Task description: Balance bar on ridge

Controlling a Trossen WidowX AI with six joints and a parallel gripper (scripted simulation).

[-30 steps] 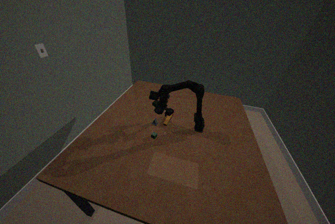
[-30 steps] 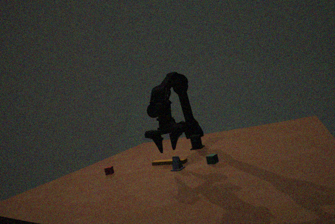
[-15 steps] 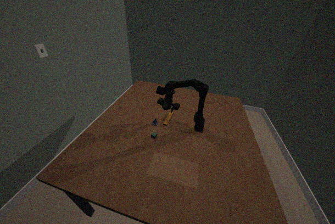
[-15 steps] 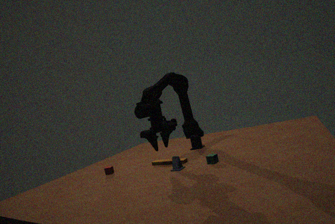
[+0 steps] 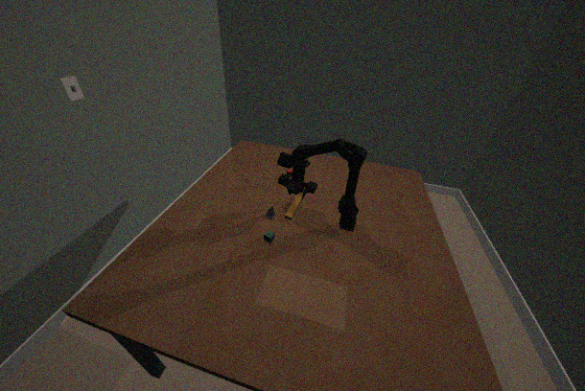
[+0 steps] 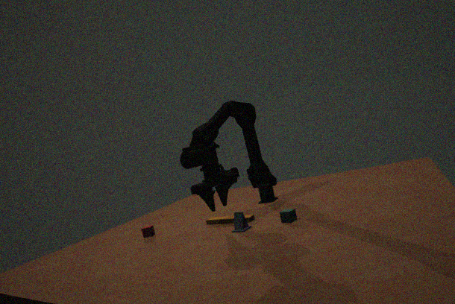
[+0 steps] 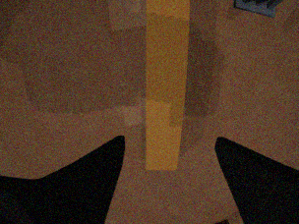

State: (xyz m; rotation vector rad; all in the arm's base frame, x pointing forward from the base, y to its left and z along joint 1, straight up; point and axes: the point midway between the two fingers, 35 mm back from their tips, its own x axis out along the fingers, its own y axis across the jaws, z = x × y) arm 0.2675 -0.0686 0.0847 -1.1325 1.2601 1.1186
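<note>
Right now my gripper tip is 40 mm above the yellow bar and 30 mm to the right of it. From my gripper tip the other things lie so: green cube: 250 mm to the left, 60 mm ahead, 30 mm below; then red cube: 240 mm to the right, 100 mm ahead, 30 mm below.
</note>
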